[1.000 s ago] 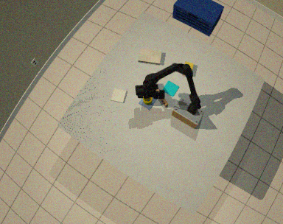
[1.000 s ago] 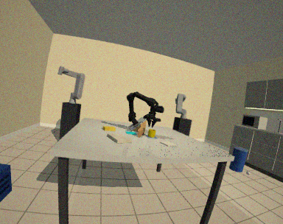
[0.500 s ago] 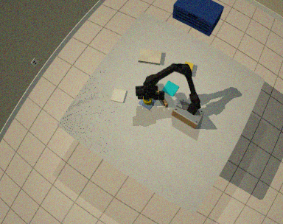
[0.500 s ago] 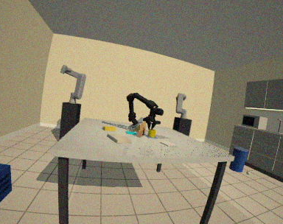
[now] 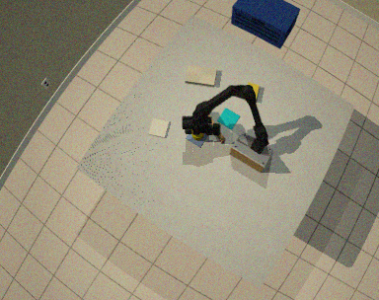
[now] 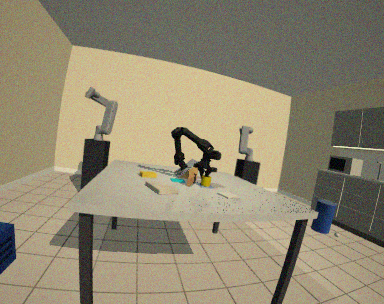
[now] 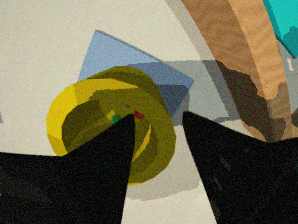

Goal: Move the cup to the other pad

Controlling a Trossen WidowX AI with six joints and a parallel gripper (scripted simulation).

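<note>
Right now my gripper tip is 20 mm short of the yellow cup, 10 mm to the right of it and 10 mm above it. From my gripper tip the other things lie so: teal block: 170 mm to the right, 60 mm behind, 50 mm below; then wooden bar: 80 mm to the right, 20 mm below, 20 mm behind; then cream pad: 240 mm ahead, 110 mm to the left, 40 mm below.
</note>
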